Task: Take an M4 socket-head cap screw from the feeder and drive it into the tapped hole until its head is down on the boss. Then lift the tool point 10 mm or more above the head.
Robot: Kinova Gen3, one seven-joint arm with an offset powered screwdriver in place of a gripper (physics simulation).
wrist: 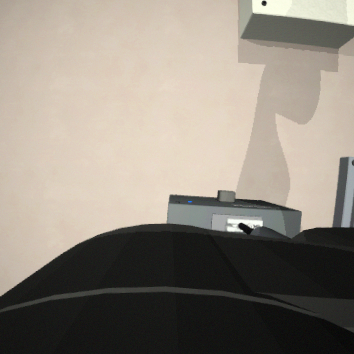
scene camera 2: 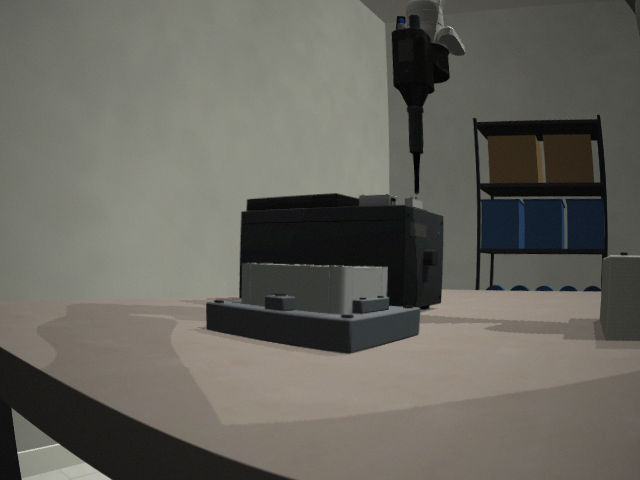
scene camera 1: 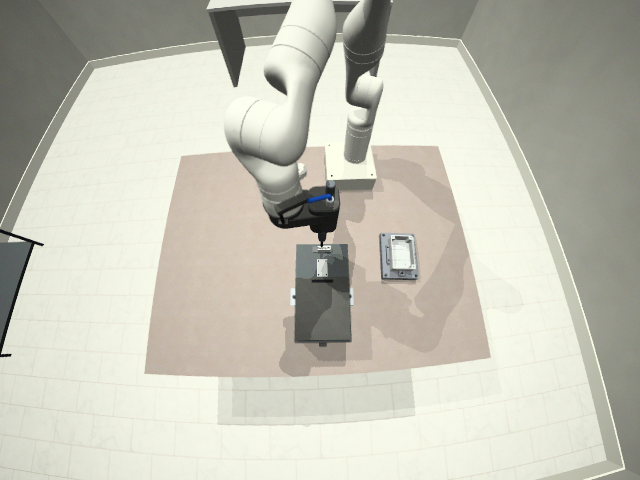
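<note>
The dark screw feeder stands on the table, with a small light pick-up block on top at its end nearest the robot base. My screwdriver points down, its thin tip right above this block. A tiny pale spot shows between tip and block in scene camera 2; whether it is a screw on the tip is too small to tell. The light open-topped housing sits on its grey fixture plate, beside the feeder. The tapped hole and its boss cannot be made out.
The robot's pale base block stands behind the feeder. A light plate lies on the feeder top. A shelf rack with boxes stands far behind the table.
</note>
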